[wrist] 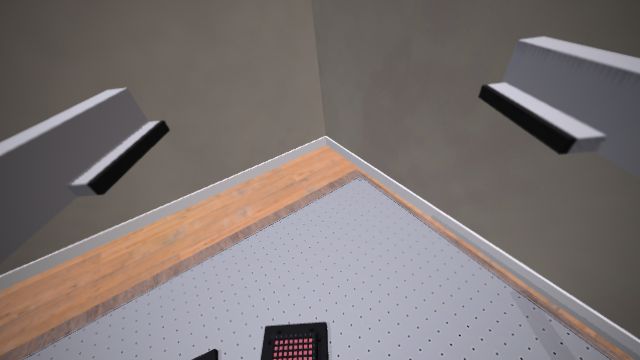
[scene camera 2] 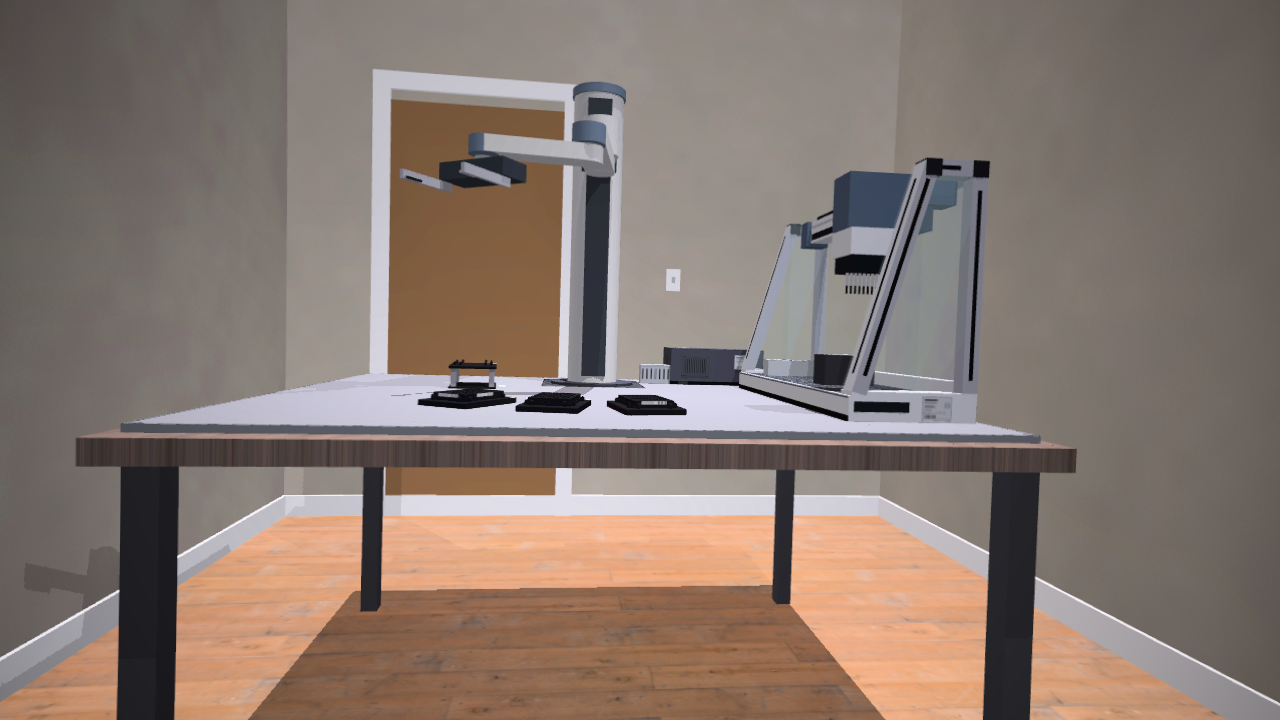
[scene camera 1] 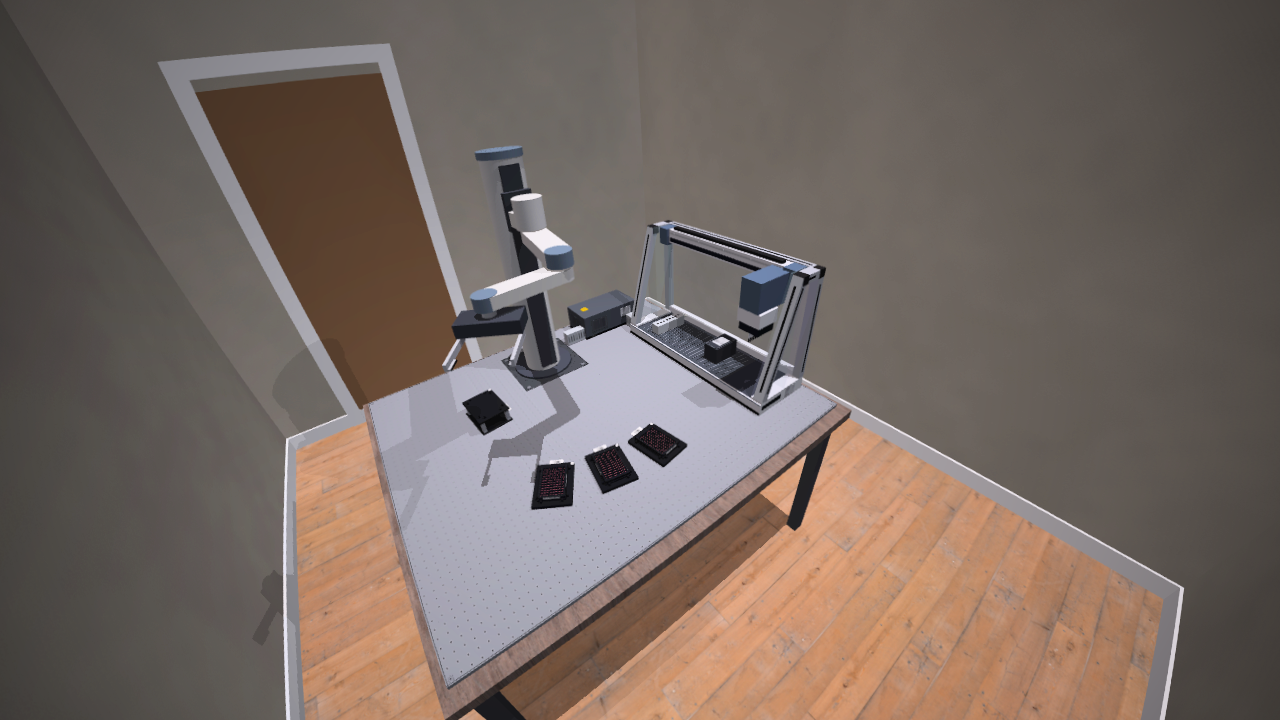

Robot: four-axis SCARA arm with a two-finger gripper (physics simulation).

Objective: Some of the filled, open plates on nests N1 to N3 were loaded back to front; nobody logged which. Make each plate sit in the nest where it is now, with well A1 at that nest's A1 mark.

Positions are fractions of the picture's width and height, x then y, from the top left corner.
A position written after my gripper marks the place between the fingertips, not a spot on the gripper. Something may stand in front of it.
Note:
I see my gripper (wrist: 0.49,0.25) and a dark box (scene camera 2: 0.56,0.50).
The dark box shows as well in scene camera 1 (scene camera 1: 0.48,0.42).

